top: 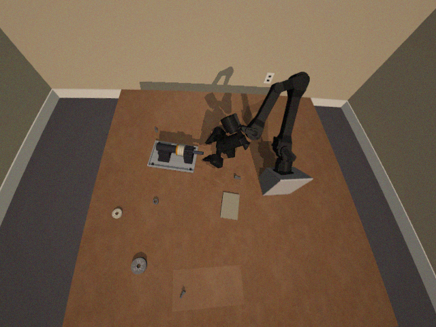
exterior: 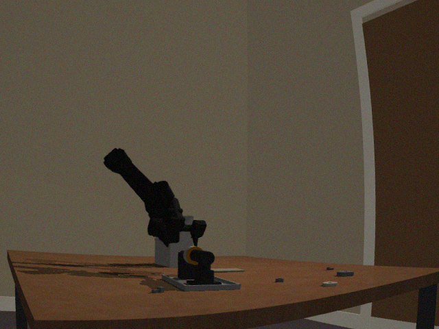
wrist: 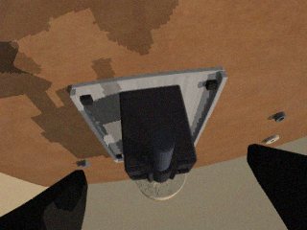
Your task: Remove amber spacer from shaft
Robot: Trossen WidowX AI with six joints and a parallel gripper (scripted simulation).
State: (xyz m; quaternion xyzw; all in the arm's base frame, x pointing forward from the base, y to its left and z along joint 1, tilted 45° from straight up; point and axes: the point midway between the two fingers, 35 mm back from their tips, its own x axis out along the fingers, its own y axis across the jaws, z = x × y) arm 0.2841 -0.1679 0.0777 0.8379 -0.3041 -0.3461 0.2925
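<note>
The thin shaft is 80 mm ahead of my gripper tip, 30 mm to the right of it and 20 mm below it. Round my gripper tip: amber spacer 120 mm ahead, 40 mm to the right, 20 mm below; flat pale plate 250 mm to the left, 90 mm below, 80 mm behind; pale spacer 100 mm ahead, 40 mm to the right, 20 mm below.
</note>
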